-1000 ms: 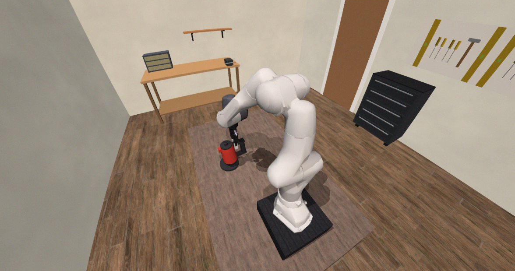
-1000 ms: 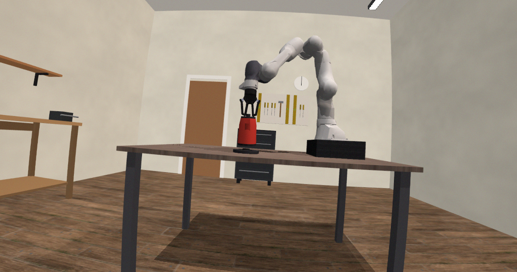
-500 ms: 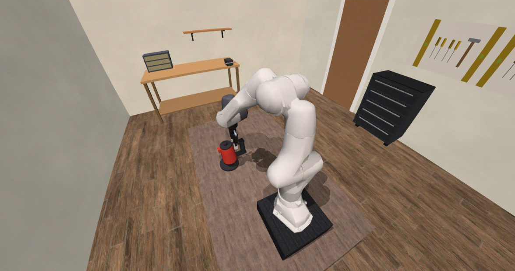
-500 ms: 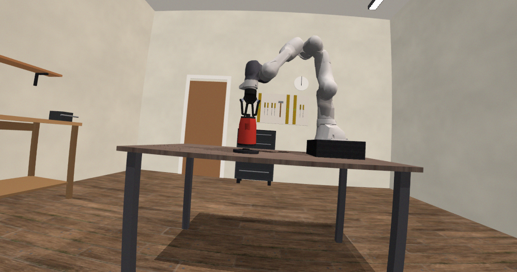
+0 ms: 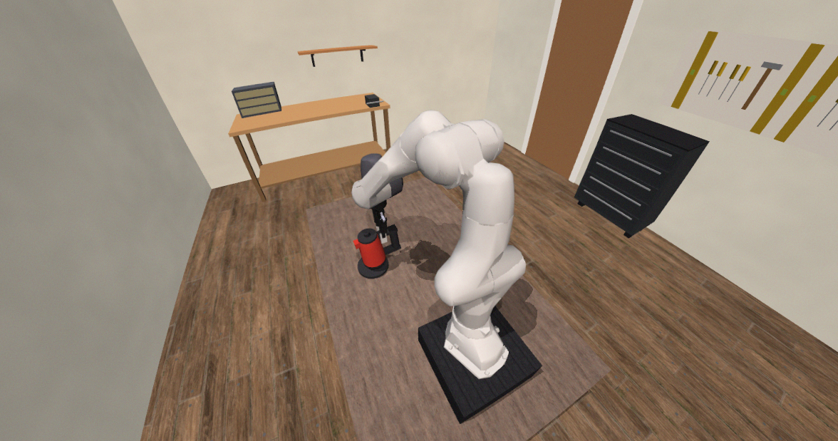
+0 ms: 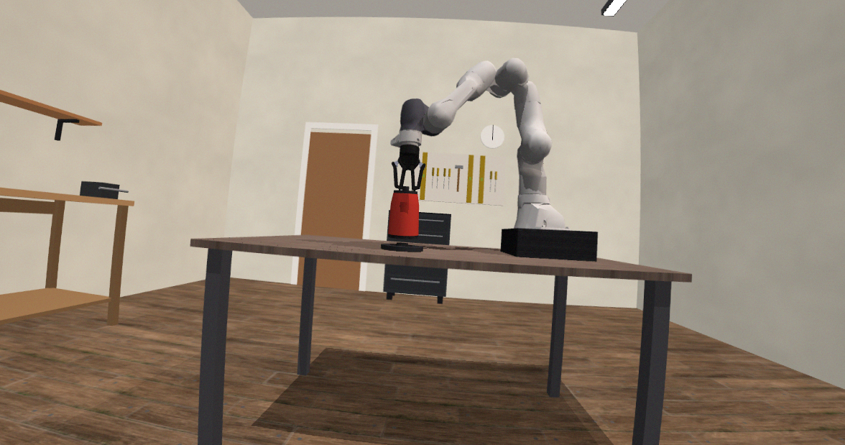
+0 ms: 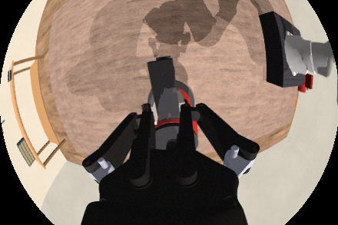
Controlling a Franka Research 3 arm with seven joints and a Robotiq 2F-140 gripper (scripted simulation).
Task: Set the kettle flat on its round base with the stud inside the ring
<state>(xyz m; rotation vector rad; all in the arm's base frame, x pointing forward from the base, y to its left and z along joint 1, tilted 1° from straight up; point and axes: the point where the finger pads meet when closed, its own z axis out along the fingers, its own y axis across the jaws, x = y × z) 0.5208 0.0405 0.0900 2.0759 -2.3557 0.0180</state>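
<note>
My hand is 20 mm to the right of the kettle and 50 mm above it. Also, from my hand: round black base 10 mm ahead, 60 mm to the left, 180 mm below.
</note>
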